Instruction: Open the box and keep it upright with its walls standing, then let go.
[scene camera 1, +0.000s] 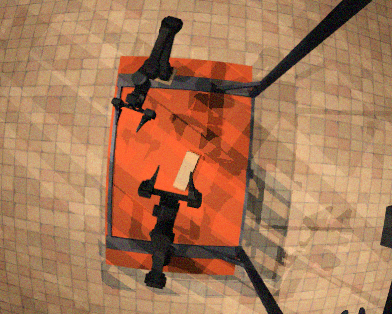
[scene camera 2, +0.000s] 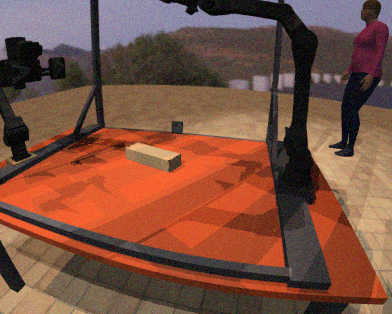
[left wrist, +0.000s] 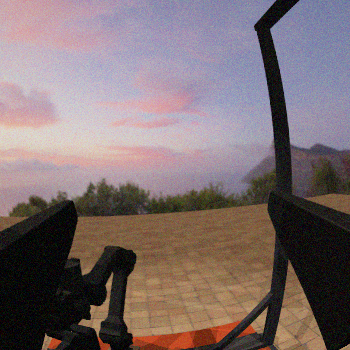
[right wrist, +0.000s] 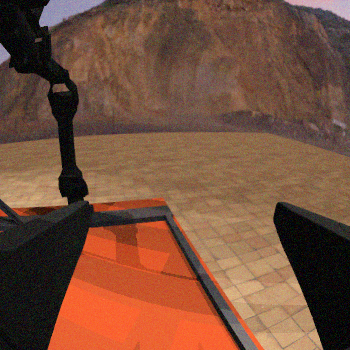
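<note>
A long pale tan box lies on the orange table, with its top looking closed. It does not show in either wrist view. My left gripper is open and empty. In scene camera 1 one of its fingers overlaps the lower end of the box; in scene camera 2 the left arm is raised high, its gripper hidden. My right gripper is open and empty, raised above the table and well away from the box, toward the upper left in scene camera 1.
A dark frame rail runs around the table. Dark posts rise from the frame. A small dark block is at the table's far edge. A person in a pink top stands beyond the table.
</note>
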